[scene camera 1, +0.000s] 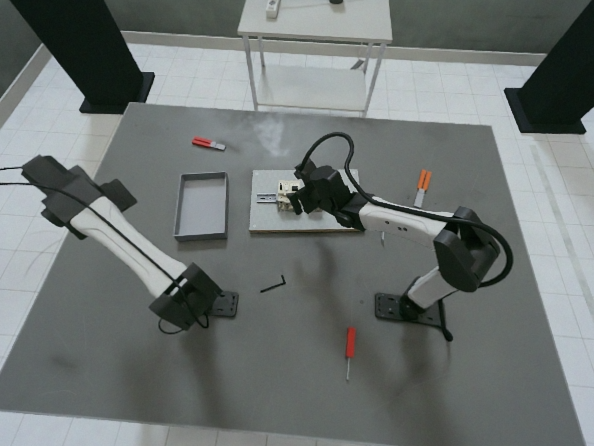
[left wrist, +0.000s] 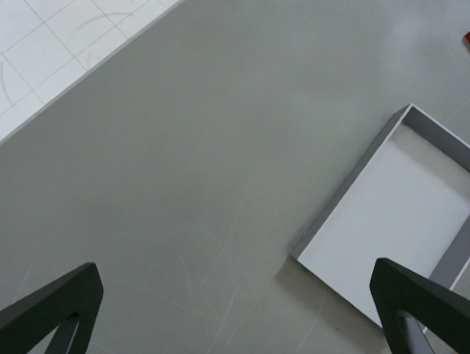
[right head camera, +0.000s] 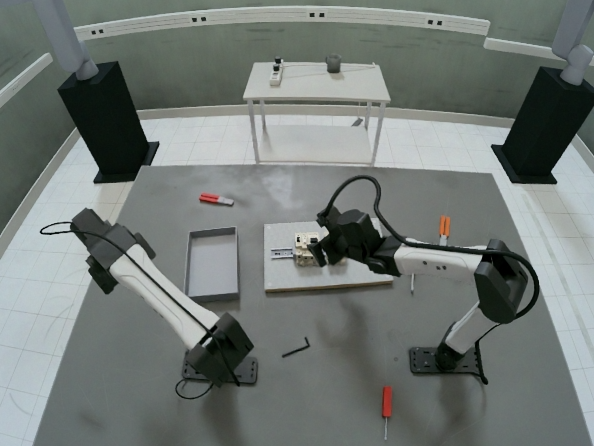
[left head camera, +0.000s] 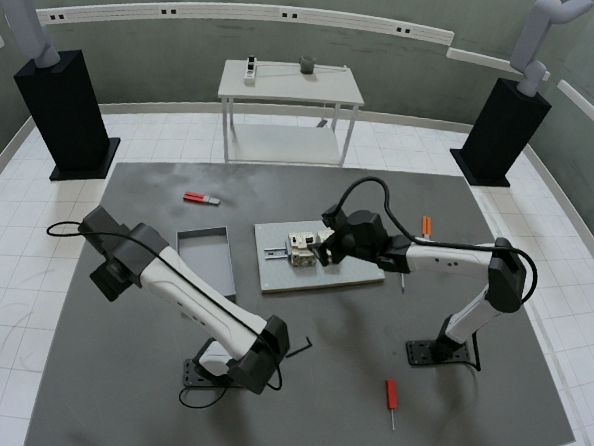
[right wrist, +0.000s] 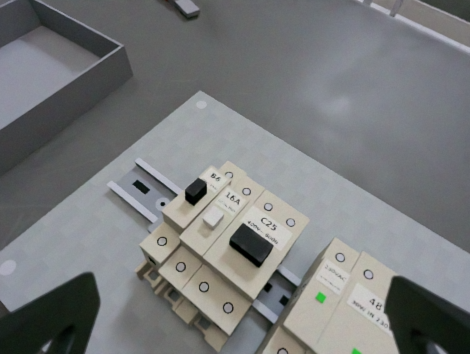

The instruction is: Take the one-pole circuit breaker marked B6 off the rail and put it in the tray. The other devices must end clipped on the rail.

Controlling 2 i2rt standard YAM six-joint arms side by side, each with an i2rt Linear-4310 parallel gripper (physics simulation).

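Places are measured from the left arm's base along level axes (x ahead, y left, z up), in millimetres.
Where they show: left gripper, fingertip midpoint: (left wrist: 236, 274); right gripper, fingertip midpoint: (scene camera 1: 299, 186) (right head camera: 320, 236) (left head camera: 319, 236) (right wrist: 241, 288); left arm's base at its link origin: (left head camera: 222, 373); right arm's base at its link origin: (scene camera 1: 409, 309) (right head camera: 444, 360) (left head camera: 438, 352).
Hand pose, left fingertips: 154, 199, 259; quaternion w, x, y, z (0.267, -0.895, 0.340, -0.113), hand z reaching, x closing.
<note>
Things, the pixels of their top centre, and the offset from my left fingertips, as dx, dy, dz. "pt": a spot on its surface instead.
- B6 breaker at its top centre: (right wrist: 189, 193) (left head camera: 294, 239) (right head camera: 298, 239) (scene camera 1: 280, 187) +207, -399, -166
- rail at a spot on its surface: (right wrist: 150, 196) (left head camera: 275, 254) (scene camera 1: 266, 198) pt +204, -346, -238
- 16A device at its top centre: (right wrist: 210, 219) (right head camera: 304, 241) (left head camera: 300, 241) (scene camera 1: 286, 189) +206, -418, -172
- wider C25 device at its top centre: (right wrist: 248, 245) (right head camera: 314, 239) (left head camera: 309, 239) (scene camera 1: 294, 188) +208, -444, -168
- 230VAC device at its top centre: (right wrist: 316, 305) (left head camera: 324, 241) +212, -489, -180
- device marked 48 at its top centre: (right wrist: 362, 342) (left head camera: 332, 240) +214, -516, -182
- grey tray at its top centre: (left wrist: 412, 219) (left head camera: 203, 261) (right head camera: 210, 259) (scene camera 1: 201, 201) +164, -134, -219
- Red-handled pliers at its top centre: (left head camera: 201, 197) (right head camera: 216, 198) (scene camera 1: 208, 143) +442, -95, -247
- black hex key at its top centre: (right head camera: 294, 346) -85, -396, -254
- red screwdriver at its top centre: (right head camera: 387, 412) (left head camera: 392, 404) (scene camera 1: 350, 352) -263, -629, -241
The B6 breaker (right wrist: 183, 209), cream with a black toggle, sits at the left end of the first device group on the rail (right wrist: 150, 196) (left head camera: 274, 253) (scene camera 1: 266, 198). The 16A device (right wrist: 198, 235) touches it, then the wider C25 device (right wrist: 227, 266). After a gap stand a 230VAC device (right wrist: 312, 315) and a device marked 48 (right wrist: 345, 320). The grey tray (right head camera: 212, 260) (scene camera 1: 202, 205) (left wrist: 385, 225) is empty, left of the board. My right gripper (right wrist: 241, 288) is open above the devices and hides some in the head views. My left gripper (left wrist: 236, 274) is open and empty, left of the tray.
The rail is on a pale board (left head camera: 320, 282) (right wrist: 85, 240). Red-handled pliers (left head camera: 195, 197) lie behind the tray, orange-handled pliers (right head camera: 444, 227) right of the board. A black hex key (right head camera: 300, 346) and a red screwdriver (left head camera: 391, 395) lie towards the front.
</note>
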